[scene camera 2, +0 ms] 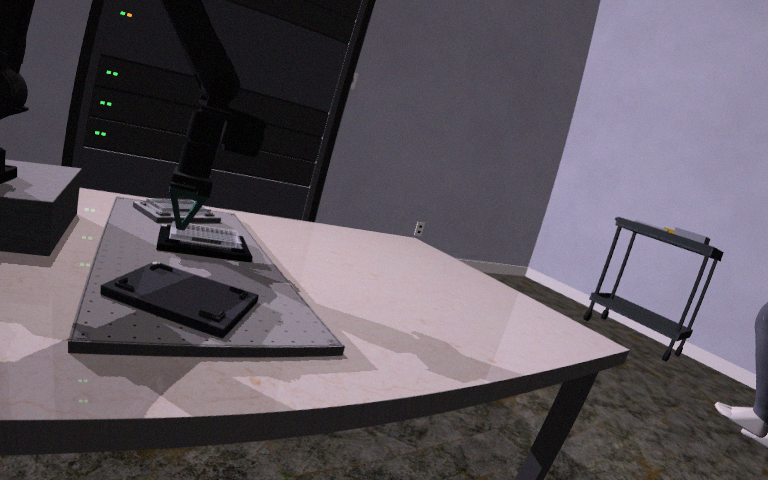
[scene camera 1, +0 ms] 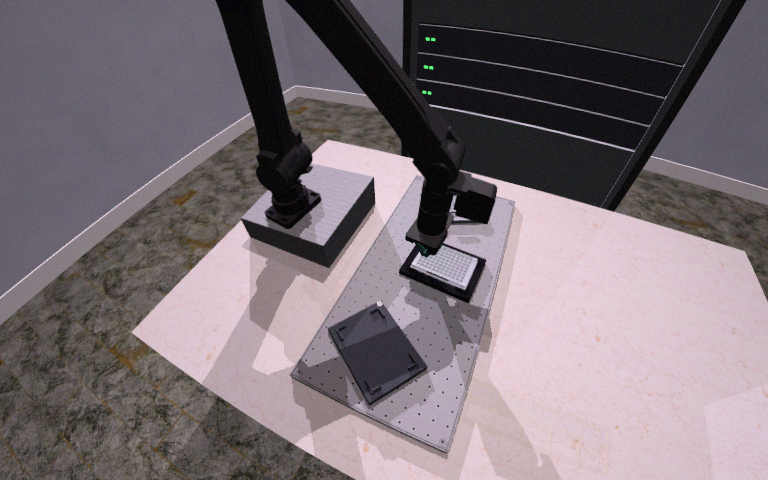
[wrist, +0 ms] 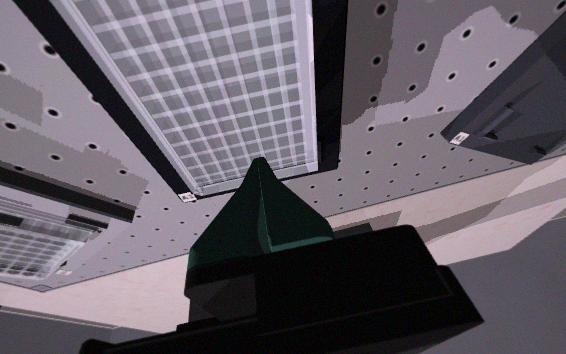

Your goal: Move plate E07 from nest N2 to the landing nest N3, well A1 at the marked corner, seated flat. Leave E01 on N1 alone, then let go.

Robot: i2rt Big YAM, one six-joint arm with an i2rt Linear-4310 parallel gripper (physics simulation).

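Observation:
Plate E07 (scene camera 1: pixel 450 266) (scene camera 2: pixel 206 234) (wrist: pixel 215 90), a clear gridded plate, sits in the black nest N2 (scene camera 1: pixel 471 289) (scene camera 2: pixel 203 253) (wrist: pixel 330 75). My gripper (scene camera 1: pixel 424 253) (scene camera 2: pixel 181 227) (wrist: pixel 260 165) is shut and empty, its green fingertips together over the plate's end nearest the base; the exact height is unclear. The landing nest N3 (scene camera 1: pixel 379 353) (scene camera 2: pixel 181 297) (wrist: pixel 525 110) is dark and empty, with corner brackets and a white A1 label (scene camera 1: pixel 380 303) (wrist: pixel 459 138). Plate E01 (scene camera 2: pixel 175 203) (wrist: pixel 30 250) sits on nest N1, mostly hidden behind the arm in scene camera 1.
The nests stand on a grey perforated board (scene camera 1: pixel 453 418) (scene camera 2: pixel 305 339). The arm's base stands on a grey block (scene camera 1: pixel 339 181) beside the board. A dark equipment rack (scene camera 1: pixel 670 110) stands behind the table. A cart (scene camera 2: pixel 659 237) and part of a person's foot (scene camera 2: pixel 741 416) show at the right.

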